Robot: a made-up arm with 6 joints. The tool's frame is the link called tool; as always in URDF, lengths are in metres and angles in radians.
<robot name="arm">
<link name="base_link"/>
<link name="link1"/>
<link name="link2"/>
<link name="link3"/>
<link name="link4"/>
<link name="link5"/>
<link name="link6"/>
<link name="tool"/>
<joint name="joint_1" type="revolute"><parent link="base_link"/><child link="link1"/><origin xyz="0 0 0.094"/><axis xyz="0 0 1"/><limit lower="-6.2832" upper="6.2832" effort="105" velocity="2.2"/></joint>
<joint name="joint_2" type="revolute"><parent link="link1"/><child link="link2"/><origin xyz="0 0.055 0" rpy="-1.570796 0 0"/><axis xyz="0 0 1"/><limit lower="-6.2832" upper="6.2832" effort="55" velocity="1.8"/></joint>
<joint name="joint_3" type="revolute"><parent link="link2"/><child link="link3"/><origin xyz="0 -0.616 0"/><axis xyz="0 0 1"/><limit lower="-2.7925" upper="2.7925" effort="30" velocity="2.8"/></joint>
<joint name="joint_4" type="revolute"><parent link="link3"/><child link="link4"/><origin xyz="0 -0.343 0" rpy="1.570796 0 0"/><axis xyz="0 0 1"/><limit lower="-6.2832" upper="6.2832" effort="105" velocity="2.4"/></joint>
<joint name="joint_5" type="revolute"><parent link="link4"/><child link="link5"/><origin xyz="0 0 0" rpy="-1.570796 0 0"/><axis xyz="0 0 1"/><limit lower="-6.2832" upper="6.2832" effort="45" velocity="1.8"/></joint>
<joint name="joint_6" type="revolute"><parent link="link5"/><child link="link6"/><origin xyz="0 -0.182 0" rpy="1.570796 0 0"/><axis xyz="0 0 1"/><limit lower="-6.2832" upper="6.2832" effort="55" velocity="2.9"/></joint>
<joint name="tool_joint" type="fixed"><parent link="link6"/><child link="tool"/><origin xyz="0 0 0"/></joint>
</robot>
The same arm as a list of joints. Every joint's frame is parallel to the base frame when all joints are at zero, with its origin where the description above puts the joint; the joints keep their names.
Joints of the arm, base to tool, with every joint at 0 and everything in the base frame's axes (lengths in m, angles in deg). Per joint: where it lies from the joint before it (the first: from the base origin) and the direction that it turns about. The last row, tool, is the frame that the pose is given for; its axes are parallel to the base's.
joint_1: xyz 0 0 0.094 axis 0 0 1
joint_2: xyz 0 0.055 0 axis 0 1 0
joint_3: xyz 0 0 0.616 axis 0 1 0
joint_4: xyz 0 0 0.343 axis 0 0 1
joint_5: xyz 0 0 0 axis 0 1 0
joint_6: xyz 0 0 0.182 axis 0 0 1
tool: xyz 0 0 0
Joint limits (deg, base to tool): -360..360 -360..360 -160..160 -360..360 -360..360 -360..360

